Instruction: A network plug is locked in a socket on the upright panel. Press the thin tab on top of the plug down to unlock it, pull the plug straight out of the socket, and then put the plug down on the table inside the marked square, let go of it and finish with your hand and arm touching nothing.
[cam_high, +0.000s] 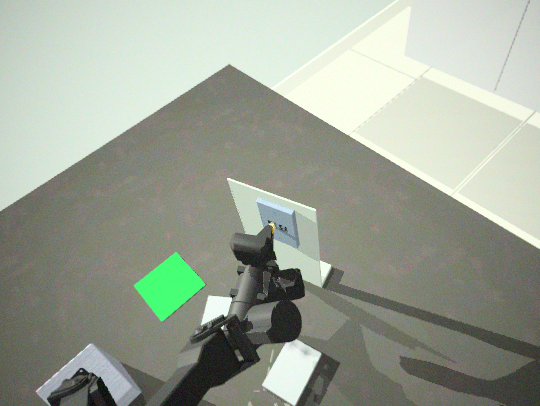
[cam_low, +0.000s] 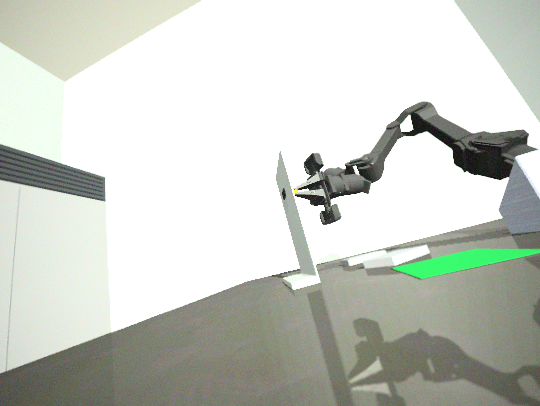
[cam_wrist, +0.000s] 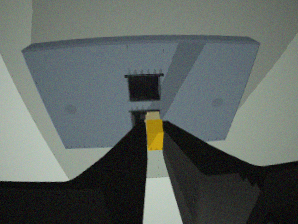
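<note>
The green marked square is 21 cm below my gripper tip, 20 cm to the left of it and 17 cm behind it. Round my gripper tip: network plug 1 cm ahead.
</note>
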